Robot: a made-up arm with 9 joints. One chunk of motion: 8 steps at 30 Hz.
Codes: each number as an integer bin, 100 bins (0 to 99) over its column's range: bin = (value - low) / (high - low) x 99, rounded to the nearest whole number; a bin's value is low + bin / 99 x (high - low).
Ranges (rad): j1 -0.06..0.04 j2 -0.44..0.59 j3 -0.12..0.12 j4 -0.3..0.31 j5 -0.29..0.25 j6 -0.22..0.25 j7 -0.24..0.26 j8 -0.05..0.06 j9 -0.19..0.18
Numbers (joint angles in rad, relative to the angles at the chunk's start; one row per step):
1: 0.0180 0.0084 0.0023 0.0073 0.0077 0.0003 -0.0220 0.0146 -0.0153
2: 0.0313 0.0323 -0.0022 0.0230 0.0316 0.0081 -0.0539 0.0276 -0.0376
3: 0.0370 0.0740 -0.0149 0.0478 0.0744 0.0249 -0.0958 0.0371 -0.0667
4: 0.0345 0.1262 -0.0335 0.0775 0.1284 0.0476 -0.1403 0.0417 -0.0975
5: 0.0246 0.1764 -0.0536 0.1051 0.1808 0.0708 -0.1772 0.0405 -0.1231
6: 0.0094 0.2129 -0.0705 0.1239 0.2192 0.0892 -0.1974 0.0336 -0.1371
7: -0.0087 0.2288 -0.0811 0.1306 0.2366 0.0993 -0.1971 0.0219 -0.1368
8: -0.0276 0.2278 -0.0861 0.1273 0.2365 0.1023 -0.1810 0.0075 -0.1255
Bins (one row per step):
1: 77 43 50 50 55 46 43 58 47
2: 90 45 49 52 59 48 37 70 41
3: 96 49 43 56 67 52 29 78 33
4: 94 54 36 61 77 56 20 83 25
5: 84 59 27 66 86 61 12 81 18
6: 69 63 20 69 93 65 8 75 14
7: 51 64 16 70 97 67 8 65 14
8: 32 64 14 69 97 68 12 52 17

